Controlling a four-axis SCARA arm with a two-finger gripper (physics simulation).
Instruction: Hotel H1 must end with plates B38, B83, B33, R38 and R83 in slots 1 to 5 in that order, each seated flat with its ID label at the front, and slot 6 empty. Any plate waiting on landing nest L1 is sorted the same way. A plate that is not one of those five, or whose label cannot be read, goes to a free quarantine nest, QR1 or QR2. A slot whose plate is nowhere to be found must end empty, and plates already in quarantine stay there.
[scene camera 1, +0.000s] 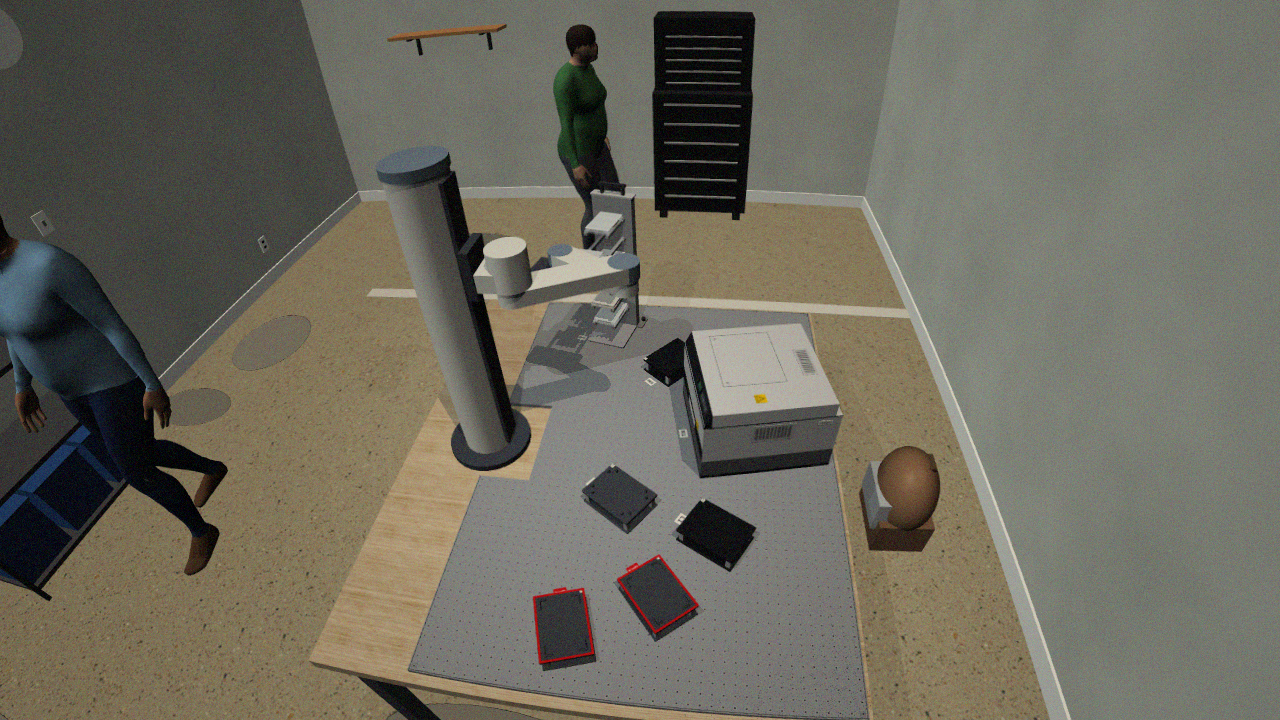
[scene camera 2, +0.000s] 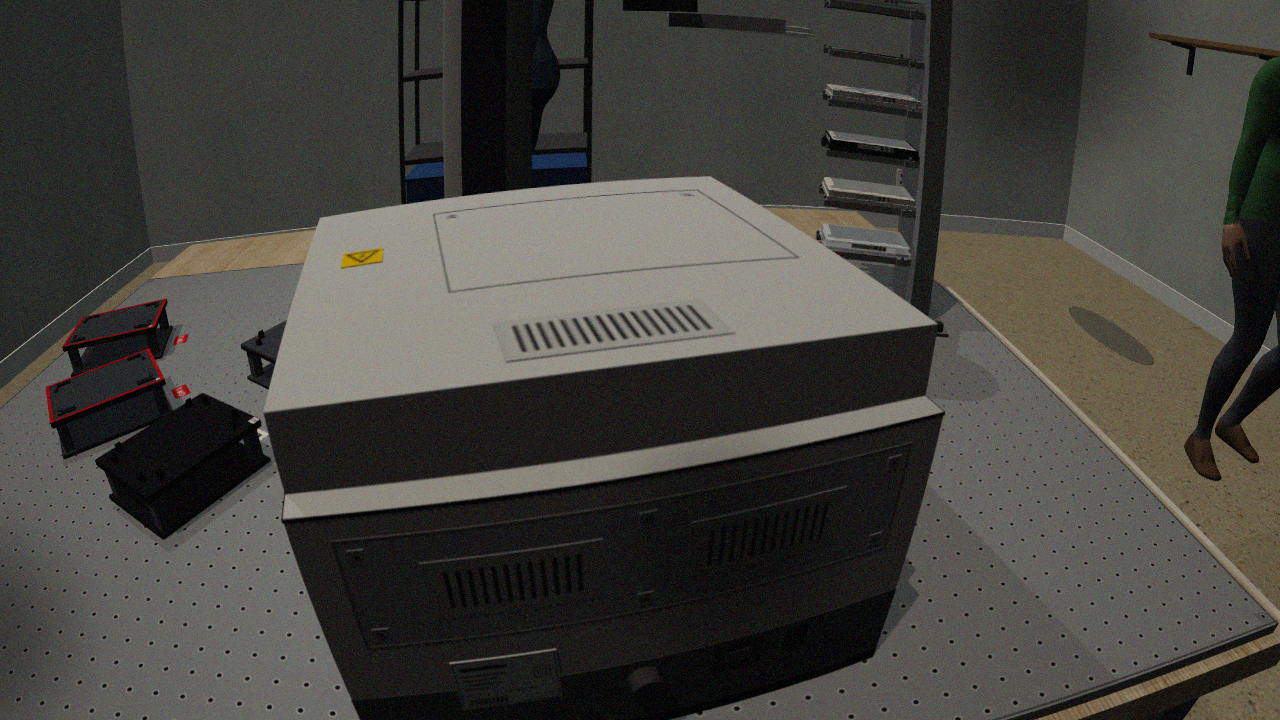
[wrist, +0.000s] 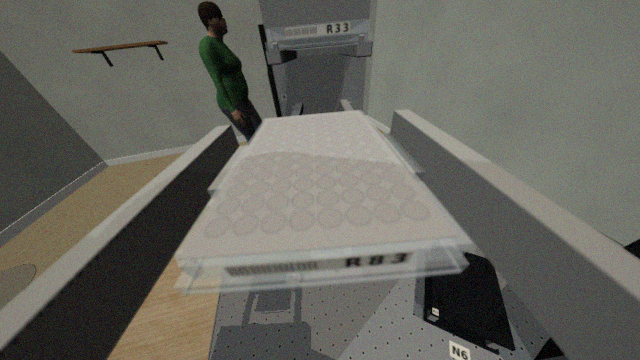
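My gripper (scene camera 2: 782, 26), also (wrist: 313, 132). Black nest N6 (wrist: 474, 297). Black landing nest L1 (scene camera 1: 713, 528), also (scene camera 2: 180, 443).
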